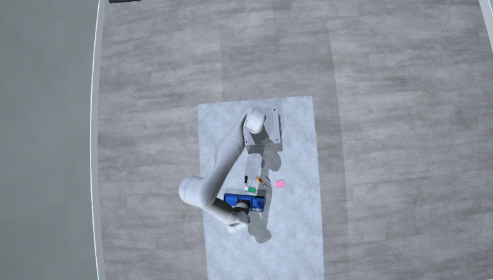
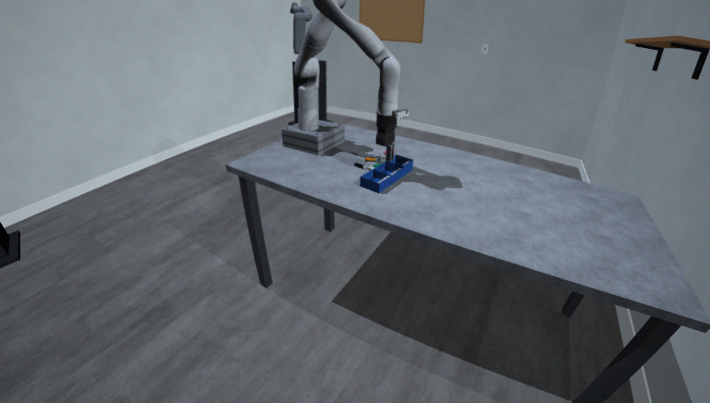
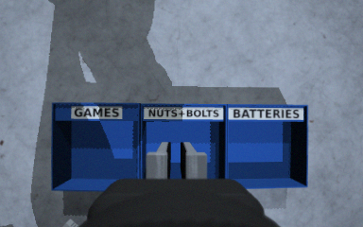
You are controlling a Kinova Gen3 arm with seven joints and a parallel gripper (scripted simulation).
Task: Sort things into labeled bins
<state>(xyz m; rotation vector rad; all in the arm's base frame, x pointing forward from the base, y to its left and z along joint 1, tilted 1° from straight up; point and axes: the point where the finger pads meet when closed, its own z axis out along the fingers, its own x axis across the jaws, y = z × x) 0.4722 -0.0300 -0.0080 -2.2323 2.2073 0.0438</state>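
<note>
The orange battery lies 14 cm behind my hand, 8 cm to the left of it and 8 cm below it. Round my hand: grey block (10 cm behind, 12 cm to the left, 8 cm below); then black battery (14 cm behind, 1 cm to the right, 8 cm below); then grey rod (14 cm behind, 14 cm to the left, 8 cm below).
</note>
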